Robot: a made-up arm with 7 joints.
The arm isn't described. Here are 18 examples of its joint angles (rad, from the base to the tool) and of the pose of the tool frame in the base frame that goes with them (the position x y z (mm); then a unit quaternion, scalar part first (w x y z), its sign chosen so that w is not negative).
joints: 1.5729 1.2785 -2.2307 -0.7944 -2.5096 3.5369 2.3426
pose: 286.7 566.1 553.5 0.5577 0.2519 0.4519 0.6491
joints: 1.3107 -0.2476 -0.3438 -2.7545 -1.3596 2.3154 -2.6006
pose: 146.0 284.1 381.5 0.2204 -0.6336 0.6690 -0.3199
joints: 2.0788 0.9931 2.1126 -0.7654 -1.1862 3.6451 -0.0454
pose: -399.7 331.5 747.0 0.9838 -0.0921 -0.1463 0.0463
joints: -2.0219 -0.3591 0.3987 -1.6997 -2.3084 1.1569 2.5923
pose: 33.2 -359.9 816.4 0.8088 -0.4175 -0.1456 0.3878
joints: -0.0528 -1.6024 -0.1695 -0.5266 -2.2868 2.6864 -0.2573
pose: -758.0 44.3 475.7 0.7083 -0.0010 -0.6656 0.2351
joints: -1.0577 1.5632 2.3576 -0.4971 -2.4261 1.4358 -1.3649
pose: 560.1 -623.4 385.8 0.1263 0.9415 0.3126 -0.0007
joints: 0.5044 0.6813 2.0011 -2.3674 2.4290 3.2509 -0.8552
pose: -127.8 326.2 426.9 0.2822 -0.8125 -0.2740 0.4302
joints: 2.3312 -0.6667 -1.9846 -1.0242 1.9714 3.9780 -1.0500
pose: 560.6 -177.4 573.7 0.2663 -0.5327 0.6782 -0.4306
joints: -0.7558 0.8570 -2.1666 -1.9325 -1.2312 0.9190 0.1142
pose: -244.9 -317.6 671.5 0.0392 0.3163 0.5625 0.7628
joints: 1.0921 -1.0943 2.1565 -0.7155 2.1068 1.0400 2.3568
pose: -582.0 -587.7 384.7 0.5936 0.5218 0.6003 0.1225
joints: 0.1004 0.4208 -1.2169 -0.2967 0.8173 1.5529 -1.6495
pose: 412.7 -125.8 943.2 0.3852 0.7147 0.5233 0.2586
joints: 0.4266 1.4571 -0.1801 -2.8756 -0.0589 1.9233 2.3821
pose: 108.2 -13.3 -105.7 0.9231 0.1515 -0.3280 -0.1319
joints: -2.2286 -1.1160 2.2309 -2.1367 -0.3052 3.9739 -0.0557
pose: 535.6 166.1 130.4 0.2237 0.7448 0.4831 0.4024
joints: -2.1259 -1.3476 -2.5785 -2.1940 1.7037 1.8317 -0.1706
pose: -37.0 410.0 -159.2 0.0894 -0.5773 0.1995 0.7867
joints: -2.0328 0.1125 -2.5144 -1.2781 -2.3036 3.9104 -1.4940
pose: -131.6 312.5 768.6 0.4649 -0.7724 0.0346 0.4313
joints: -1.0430 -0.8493 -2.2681 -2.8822 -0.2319 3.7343 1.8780
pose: -360.3 98.4 175.5 0.1392 0.8075 0.4558 -0.3477
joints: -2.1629 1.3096 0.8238 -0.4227 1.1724 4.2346 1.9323
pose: -318.1 -635.2 261.3 0.2031 0.8130 -0.1243 -0.5313
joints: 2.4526 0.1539 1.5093 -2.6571 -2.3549 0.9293 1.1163
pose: -311.8 -259.0 318.4 0.5671 0.1806 -0.3464 -0.7252
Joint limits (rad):
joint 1: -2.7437..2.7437
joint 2: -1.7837..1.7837
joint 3: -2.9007..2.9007
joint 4: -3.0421..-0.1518
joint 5: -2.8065..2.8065
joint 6: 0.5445..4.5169
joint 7: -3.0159..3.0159
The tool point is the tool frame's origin. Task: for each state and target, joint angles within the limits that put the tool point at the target. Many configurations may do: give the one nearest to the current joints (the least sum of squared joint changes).
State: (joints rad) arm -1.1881 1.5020 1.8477 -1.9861 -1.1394 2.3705 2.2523
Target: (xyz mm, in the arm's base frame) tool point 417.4 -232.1 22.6
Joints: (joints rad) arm -1.6576 1.6575 1.0998 -2.3615 -1.1640 2.3158 2.2523
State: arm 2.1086 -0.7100 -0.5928 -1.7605 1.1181 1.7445 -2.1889
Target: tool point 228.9 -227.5 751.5
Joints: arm 1.7144 -1.4117 -0.3546 -1.9494 1.1241 1.7037 -2.1889
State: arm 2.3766 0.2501 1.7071 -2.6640 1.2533 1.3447 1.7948
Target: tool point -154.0 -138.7 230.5
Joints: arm 2.4120 0.3593 1.3731 -3.0421 0.7386 1.0148 1.7948
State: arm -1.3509 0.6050 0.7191 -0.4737 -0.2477 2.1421 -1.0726
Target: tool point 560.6 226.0 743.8
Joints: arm -0.4105 0.4178 1.1726 -1.2094 -0.3026 2.0466 -1.0726
